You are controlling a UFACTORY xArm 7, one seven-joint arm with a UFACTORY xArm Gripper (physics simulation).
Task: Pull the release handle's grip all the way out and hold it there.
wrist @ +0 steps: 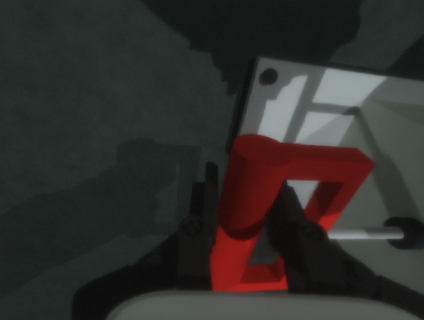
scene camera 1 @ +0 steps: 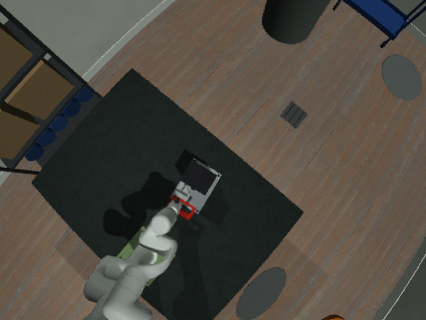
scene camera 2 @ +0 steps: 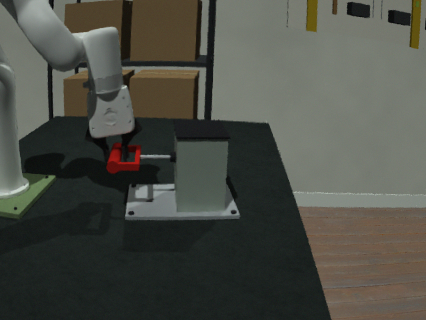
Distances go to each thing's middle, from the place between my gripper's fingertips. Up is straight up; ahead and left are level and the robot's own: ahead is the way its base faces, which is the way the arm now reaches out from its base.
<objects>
My gripper is now 14 cm short of the base plate (scene camera 2: 145, 201), 2 cm to the left of it and 8 cm above it.
</objects>
